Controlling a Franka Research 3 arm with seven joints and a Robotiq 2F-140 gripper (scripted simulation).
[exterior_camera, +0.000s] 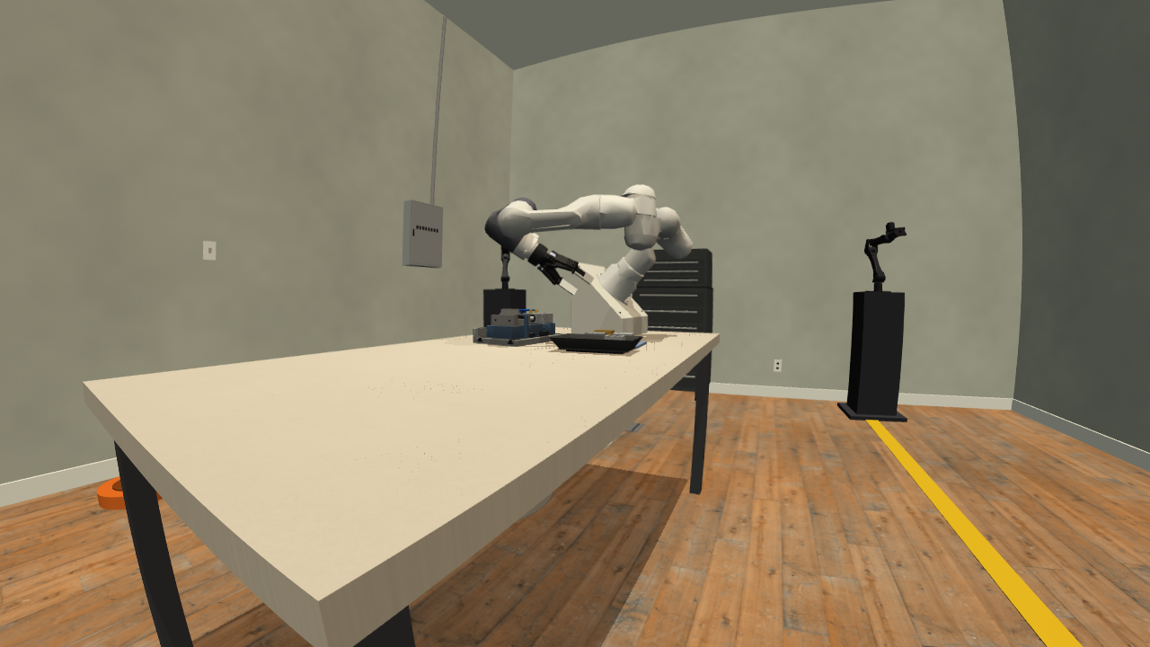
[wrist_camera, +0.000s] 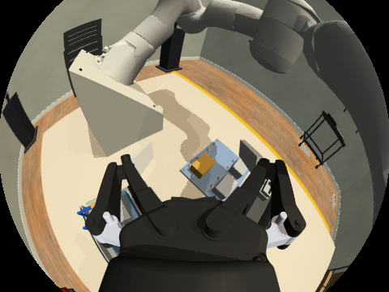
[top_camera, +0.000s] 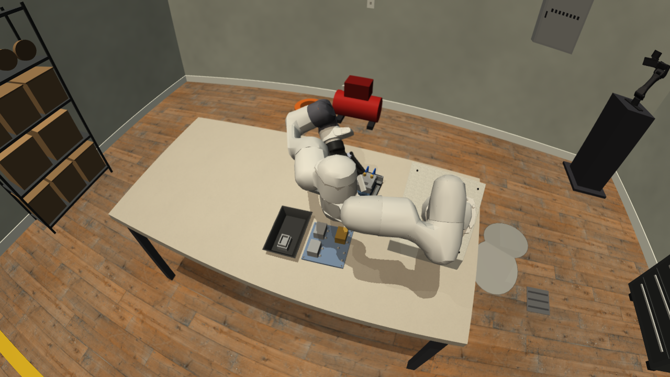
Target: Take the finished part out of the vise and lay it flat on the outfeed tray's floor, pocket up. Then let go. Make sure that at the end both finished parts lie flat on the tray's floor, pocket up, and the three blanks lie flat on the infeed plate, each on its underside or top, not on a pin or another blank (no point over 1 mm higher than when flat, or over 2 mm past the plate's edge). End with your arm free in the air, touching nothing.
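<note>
The blue vise lies 50 mm ahead of my hand, 200 mm to the right of it and 160 mm below it. The rest, counted from my hand: grey actuator box 40 mm behind, 190 mm to the right, 120 mm below; then blue fixture plate 40 mm ahead, 130 mm to the left, 190 mm below; then orange block 80 mm to the left, 170 mm below.
</note>
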